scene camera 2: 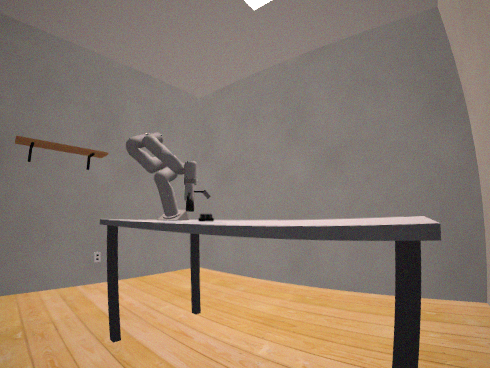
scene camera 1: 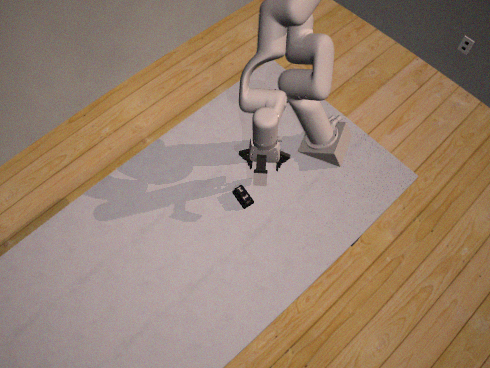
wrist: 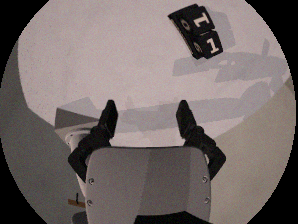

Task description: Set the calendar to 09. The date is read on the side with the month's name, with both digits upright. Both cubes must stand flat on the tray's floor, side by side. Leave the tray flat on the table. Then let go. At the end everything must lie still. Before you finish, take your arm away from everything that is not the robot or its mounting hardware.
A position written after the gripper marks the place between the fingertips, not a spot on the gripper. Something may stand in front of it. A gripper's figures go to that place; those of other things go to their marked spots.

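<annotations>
The gripper (wrist: 147,107) is 13 cm from the lens, while a black cube (wrist: 193,24) sits 12 cm from the lens.
</annotations>
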